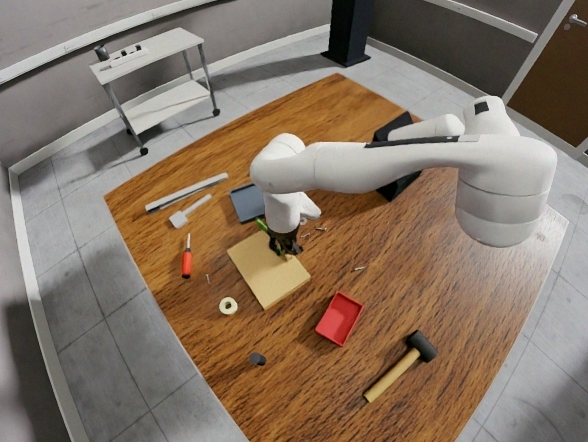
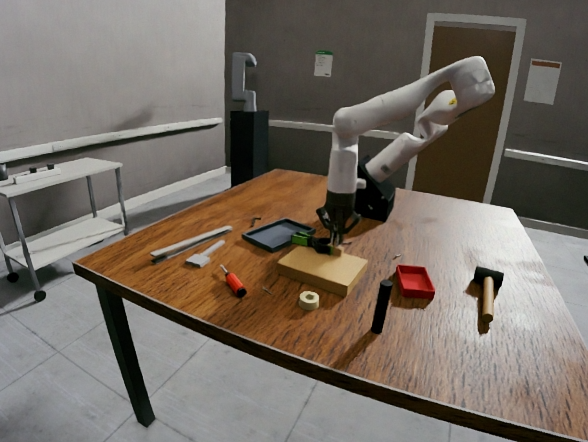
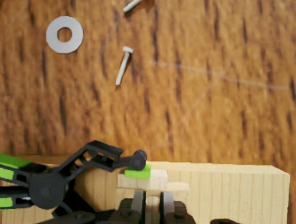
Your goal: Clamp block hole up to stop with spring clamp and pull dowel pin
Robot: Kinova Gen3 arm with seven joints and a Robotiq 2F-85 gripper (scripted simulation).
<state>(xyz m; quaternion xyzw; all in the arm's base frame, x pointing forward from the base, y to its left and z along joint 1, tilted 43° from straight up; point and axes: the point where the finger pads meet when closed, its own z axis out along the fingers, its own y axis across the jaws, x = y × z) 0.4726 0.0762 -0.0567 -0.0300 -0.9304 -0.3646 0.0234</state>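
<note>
Right now the pale dowel pin is 20 mm below my hand. Round my hand: wooden block 40 mm below; then bench board 50 mm ahead, 10 mm to the right, 50 mm below; then red bin 230 mm to the left, 70 mm below.
</note>
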